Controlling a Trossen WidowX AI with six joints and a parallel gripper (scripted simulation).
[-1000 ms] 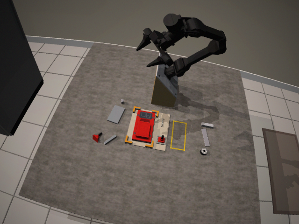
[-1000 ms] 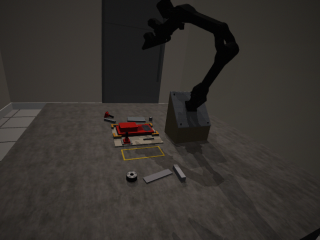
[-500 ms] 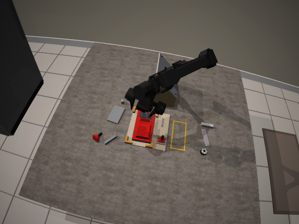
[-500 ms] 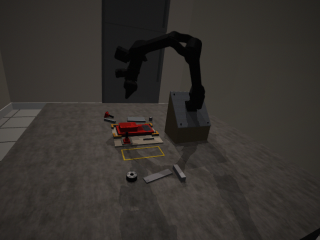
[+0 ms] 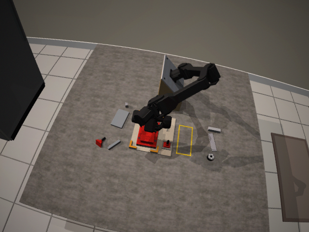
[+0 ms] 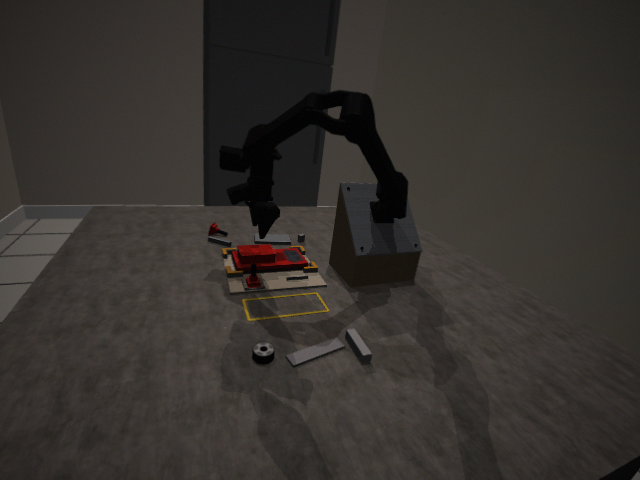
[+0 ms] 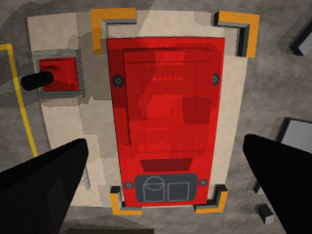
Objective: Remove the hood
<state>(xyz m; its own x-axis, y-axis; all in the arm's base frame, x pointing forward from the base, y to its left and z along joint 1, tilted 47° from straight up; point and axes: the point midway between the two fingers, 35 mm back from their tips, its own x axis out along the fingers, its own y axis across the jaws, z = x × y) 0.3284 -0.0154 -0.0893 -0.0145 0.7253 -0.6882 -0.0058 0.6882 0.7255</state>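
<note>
Right now my gripper tip is 10 mm to the left of the red hood and 60 mm above it. The rest, counted from my gripper tip: small wheel: 60 mm ahead, 360 mm to the left, 100 mm below.
</note>
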